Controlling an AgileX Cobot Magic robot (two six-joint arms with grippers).
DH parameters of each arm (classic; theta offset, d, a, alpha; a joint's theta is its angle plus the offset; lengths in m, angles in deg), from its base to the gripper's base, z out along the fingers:
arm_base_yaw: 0 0.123 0 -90
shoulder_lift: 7.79 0 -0.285 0
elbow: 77.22 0 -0.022 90
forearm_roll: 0 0.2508 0 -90
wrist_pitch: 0 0 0.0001 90
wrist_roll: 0 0.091 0 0
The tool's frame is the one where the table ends.
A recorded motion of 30 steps. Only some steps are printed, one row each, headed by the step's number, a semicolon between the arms.
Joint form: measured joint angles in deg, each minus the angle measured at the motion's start. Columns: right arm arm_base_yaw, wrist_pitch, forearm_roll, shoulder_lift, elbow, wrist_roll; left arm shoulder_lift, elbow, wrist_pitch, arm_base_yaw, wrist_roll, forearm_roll.
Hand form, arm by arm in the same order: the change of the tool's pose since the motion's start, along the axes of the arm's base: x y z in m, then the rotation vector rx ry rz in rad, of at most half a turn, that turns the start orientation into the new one. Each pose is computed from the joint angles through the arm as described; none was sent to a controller.
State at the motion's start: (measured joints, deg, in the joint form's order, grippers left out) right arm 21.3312 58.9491 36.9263 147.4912 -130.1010 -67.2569; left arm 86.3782 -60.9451 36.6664 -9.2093 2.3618 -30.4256
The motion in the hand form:
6: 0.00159 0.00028 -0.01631 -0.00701 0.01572 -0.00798; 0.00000 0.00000 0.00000 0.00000 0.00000 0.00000
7: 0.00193 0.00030 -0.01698 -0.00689 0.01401 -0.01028; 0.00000 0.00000 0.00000 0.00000 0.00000 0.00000
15: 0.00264 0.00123 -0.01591 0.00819 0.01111 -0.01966; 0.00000 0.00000 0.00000 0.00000 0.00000 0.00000
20: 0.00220 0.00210 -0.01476 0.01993 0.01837 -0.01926; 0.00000 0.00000 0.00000 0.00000 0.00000 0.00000
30: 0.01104 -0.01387 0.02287 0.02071 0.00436 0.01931; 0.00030 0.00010 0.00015 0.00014 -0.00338 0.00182
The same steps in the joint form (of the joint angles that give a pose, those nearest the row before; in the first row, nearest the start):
6: 0.00 -0.90 0.13 1.77 0.00 -0.13; 0.00 0.00 0.00 0.00 0.00 0.00
7: 0.00 -1.12 0.12 1.85 0.00 -0.12; 0.00 0.00 0.00 0.00 0.00 0.00
15: 0.00 -1.68 0.97 1.82 0.00 -0.12; 0.00 0.00 0.00 0.00 0.00 0.00
20: 0.00 -1.34 1.72 1.82 -0.13 -0.12; 0.00 0.00 0.00 0.00 0.00 0.00
30: -2.12 7.60 -0.07 2.09 -9.24 1.67; 0.00 0.00 -0.22 0.00 0.00 0.00

